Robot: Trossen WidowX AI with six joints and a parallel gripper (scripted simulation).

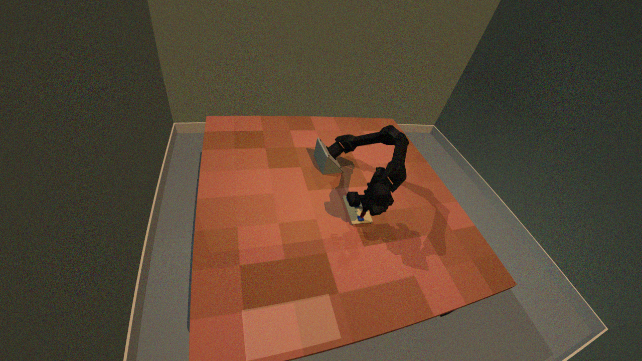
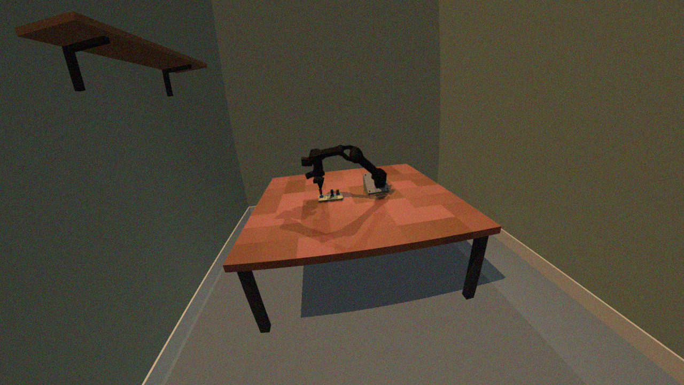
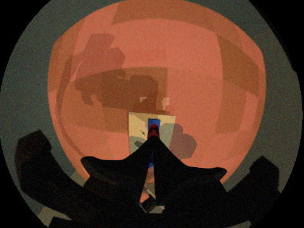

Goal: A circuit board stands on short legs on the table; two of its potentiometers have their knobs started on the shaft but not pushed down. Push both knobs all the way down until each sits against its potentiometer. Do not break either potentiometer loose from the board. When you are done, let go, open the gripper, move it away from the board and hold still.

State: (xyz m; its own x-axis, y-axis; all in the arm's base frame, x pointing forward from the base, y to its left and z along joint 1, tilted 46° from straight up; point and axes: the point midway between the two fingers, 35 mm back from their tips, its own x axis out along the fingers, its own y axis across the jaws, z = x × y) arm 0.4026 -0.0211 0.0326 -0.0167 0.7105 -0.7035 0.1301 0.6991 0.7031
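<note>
Now: gripper tip 3 cm above the potentiometer knob.
</note>
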